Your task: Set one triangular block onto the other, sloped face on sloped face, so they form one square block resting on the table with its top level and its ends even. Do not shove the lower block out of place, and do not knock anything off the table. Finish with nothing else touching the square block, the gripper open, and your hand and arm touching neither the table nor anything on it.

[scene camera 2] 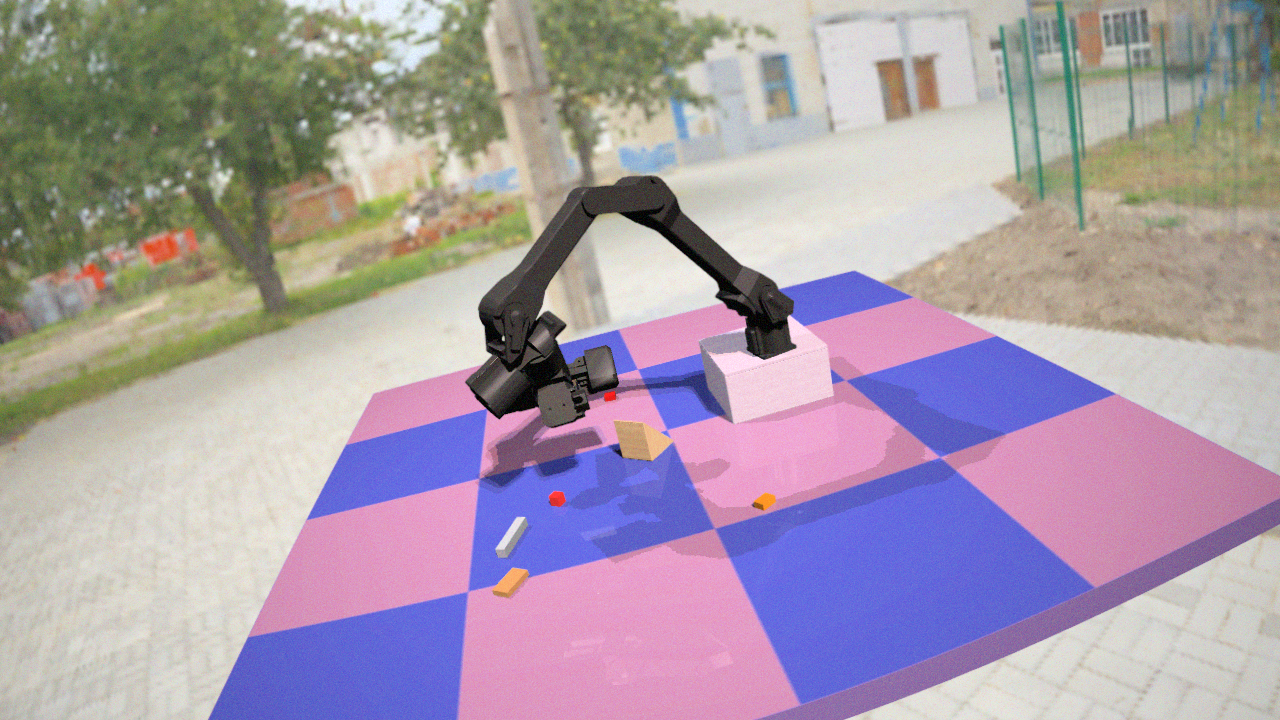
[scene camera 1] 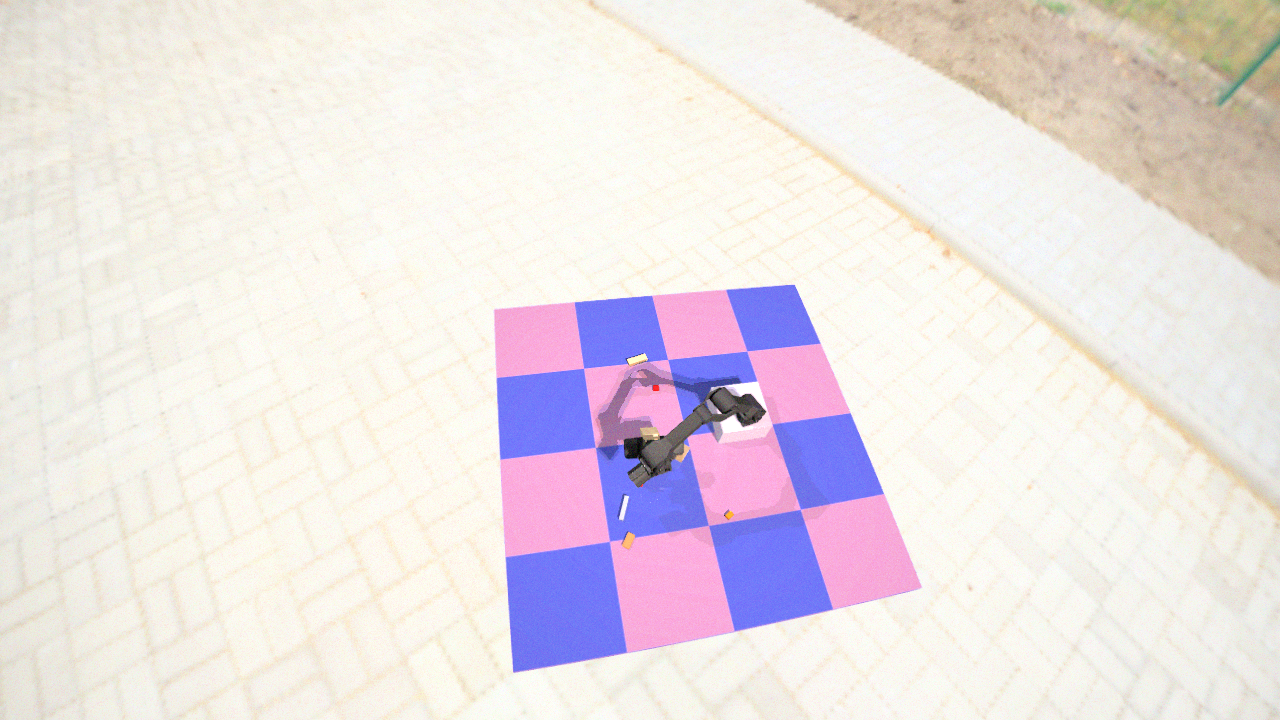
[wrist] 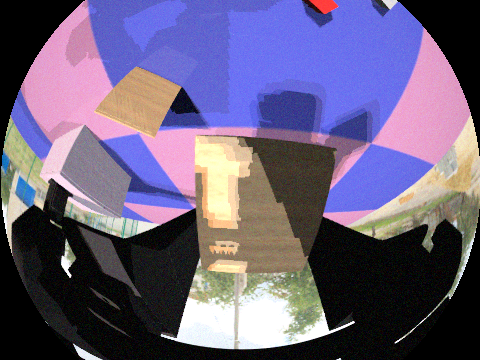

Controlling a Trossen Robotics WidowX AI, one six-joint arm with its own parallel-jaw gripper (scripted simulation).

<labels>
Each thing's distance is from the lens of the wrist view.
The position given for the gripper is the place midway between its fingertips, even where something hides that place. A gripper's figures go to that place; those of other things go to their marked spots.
gripper (wrist: pixel 254 214): 0.10 m
tan triangular block (wrist: pixel 259 202): 0.07 m
tan triangular block (wrist: pixel 141 100): 0.14 m
</labels>
